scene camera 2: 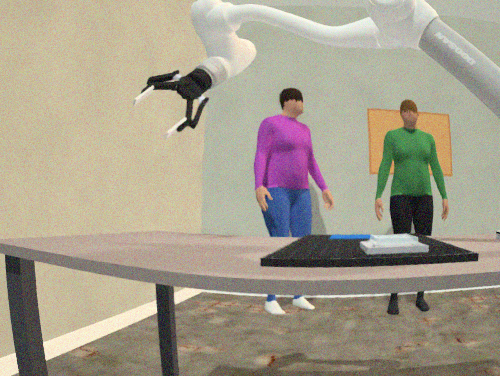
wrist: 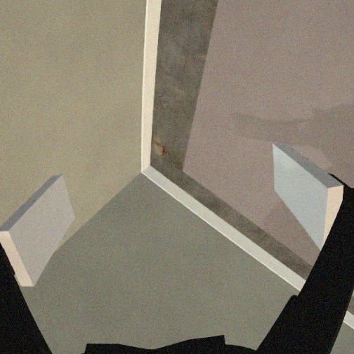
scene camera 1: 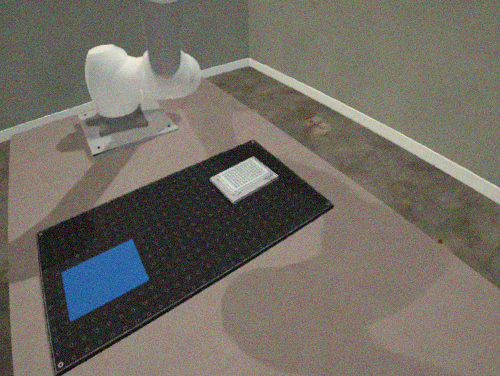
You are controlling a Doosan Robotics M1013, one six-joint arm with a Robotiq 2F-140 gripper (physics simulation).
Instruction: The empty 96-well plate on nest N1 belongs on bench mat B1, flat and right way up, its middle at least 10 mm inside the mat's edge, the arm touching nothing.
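Frame: origin at the arm's base, x ahead, y left, z up, level; millimetres.
Where they show: gripper, fingertip midpoint: (scene camera 2: 149,118); arm's base at its link origin: (scene camera 1: 121,119).
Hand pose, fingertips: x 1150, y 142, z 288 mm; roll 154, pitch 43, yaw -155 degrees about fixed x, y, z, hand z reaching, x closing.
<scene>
Things, the pixels of their top centre, and the offset from my fingertips. "spot": a spot on its surface instead. Level surfaces: height alone.
- white 96-well plate at its top centre: (scene camera 2: 393,235) (scene camera 1: 243,173) dx -617, dy +138, dz -273 mm
- nest N1 at its top centre: (scene camera 2: 392,241) (scene camera 1: 244,176) dx -617, dy +138, dz -284 mm
- blue rectangle at a spot on its surface: (scene camera 1: 105,280) spot: dx -472, dy -273, dz -297 mm
- black perforated board at its surface level: dz -299 mm
- table at its surface level: dz -312 mm
The white 96-well plate (scene camera 1: 246,175) (scene camera 2: 395,239) sits flat on nest N1 (scene camera 1: 235,197) (scene camera 2: 395,248), near the far right end of the black board in scene camera 1. Bench mat B1, the blue rectangle (scene camera 1: 105,280) (scene camera 2: 350,237), lies at the other end of that board, with no plate on it. My gripper (scene camera 2: 152,117) (wrist: 168,182) is open and empty, high above the table and left of the board in scene camera 2, tilted with its fingers pointing down and left. It is far from the plate. The gripper does not show in scene camera 1.
The black perforated board (scene camera 1: 190,240) (scene camera 2: 300,255) lies on the table (scene camera 1: 350,310) (scene camera 2: 125,250). The arm's base plate (scene camera 1: 132,137) is bolted behind it. Two people (scene camera 2: 287,150) (scene camera 2: 411,160) stand beyond the table. A wall (wrist: 65,100) shows in the wrist view.
</scene>
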